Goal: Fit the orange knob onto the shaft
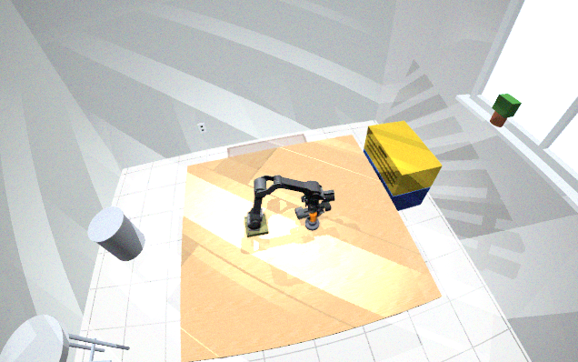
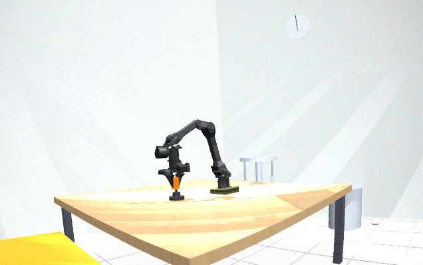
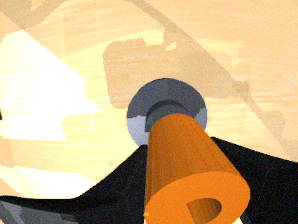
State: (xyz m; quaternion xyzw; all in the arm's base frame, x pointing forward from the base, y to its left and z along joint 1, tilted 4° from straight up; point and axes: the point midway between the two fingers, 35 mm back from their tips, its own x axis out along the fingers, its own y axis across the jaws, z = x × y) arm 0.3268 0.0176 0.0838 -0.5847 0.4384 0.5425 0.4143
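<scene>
My gripper tip is now 2 cm below the orange knob. Round my gripper tip: dark shaft (4 cm below).
</scene>
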